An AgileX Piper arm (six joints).
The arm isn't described. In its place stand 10 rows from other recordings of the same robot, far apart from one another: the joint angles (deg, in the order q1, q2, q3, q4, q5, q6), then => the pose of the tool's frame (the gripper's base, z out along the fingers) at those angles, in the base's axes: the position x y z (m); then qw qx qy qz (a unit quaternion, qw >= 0).
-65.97, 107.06, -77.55, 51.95, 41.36, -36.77 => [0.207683 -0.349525 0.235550 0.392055 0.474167 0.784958 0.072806]
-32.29, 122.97, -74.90, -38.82, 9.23, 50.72 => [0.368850 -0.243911 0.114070 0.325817 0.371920 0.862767 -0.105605]
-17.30, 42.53, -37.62, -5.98, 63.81, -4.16 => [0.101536 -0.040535 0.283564 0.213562 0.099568 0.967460 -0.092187]
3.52, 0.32, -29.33, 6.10, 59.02, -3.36 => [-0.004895 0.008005 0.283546 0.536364 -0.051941 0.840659 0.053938]
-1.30, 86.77, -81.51, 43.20, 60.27, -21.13 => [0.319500 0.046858 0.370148 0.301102 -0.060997 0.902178 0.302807]
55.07, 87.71, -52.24, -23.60, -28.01, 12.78 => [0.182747 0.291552 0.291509 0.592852 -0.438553 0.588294 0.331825]
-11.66, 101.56, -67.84, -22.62, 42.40, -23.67 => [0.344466 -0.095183 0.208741 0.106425 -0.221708 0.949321 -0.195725]
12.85, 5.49, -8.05, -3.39, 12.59, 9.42 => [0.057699 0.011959 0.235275 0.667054 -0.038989 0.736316 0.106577]
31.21, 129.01, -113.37, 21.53, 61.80, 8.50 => [0.401050 0.277392 0.212160 0.081183 -0.130264 0.964118 0.216602]
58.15, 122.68, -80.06, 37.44, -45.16, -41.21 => [0.286145 0.386270 0.205590 0.701521 -0.268690 0.648134 0.124888]
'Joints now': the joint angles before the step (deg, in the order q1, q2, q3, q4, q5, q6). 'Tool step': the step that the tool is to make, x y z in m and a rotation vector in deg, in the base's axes. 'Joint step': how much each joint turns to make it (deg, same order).
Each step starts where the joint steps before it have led.
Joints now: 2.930, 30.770, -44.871, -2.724, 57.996, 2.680
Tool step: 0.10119, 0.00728, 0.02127, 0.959, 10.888, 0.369
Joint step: 0.001, 25.494, -14.660, 1.555, -0.008, 0.002
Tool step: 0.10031, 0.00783, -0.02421, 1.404, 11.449, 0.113
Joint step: -0.001, 22.820, -13.079, 1.989, 1.622, -0.002
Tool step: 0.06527, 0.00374, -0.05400, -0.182, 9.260, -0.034
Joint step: 0.000, 16.111, -6.741, 0.293, -0.112, 0.001
